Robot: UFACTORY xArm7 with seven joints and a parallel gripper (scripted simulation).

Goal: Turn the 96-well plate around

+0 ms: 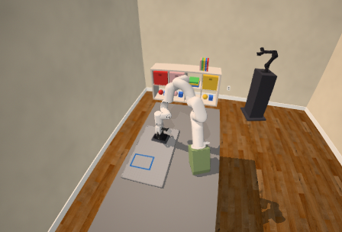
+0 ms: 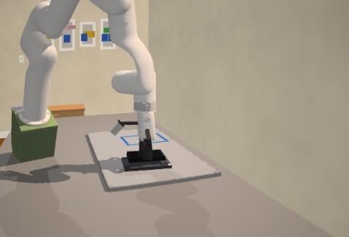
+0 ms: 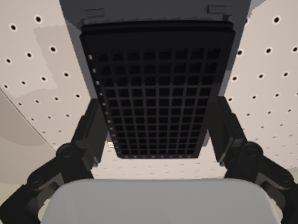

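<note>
My hand is 10 mm above the black 96-well plate. The rest, counted from my hand: dark plate nest N1: 40 mm below.
</note>
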